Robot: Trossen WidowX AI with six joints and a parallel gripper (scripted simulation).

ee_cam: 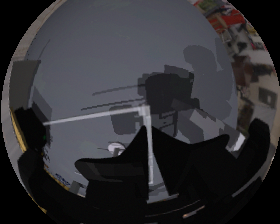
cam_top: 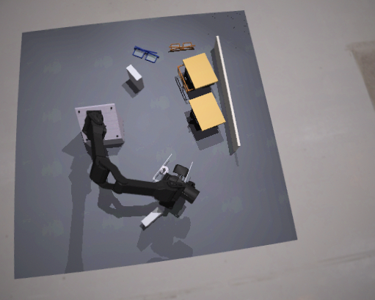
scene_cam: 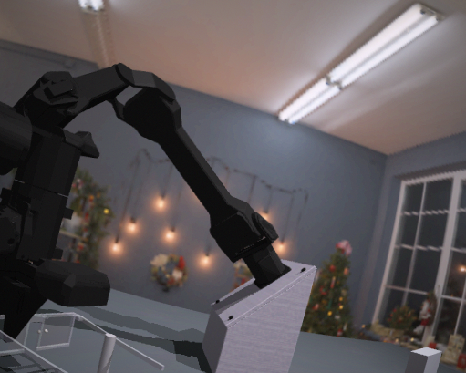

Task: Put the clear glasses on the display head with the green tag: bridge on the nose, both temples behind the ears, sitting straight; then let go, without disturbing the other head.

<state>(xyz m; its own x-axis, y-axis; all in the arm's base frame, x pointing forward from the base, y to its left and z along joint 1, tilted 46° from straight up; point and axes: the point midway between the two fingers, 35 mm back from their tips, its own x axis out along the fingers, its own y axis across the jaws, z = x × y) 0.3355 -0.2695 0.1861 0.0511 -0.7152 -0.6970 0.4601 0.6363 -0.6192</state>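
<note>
The white peg lies 100 mm to the left of my gripper tip, 40 mm behind it and 30 mm below it. From my gripper tip the other things lie so: long white wall (470 mm to the left, 290 mm ahead).
</note>
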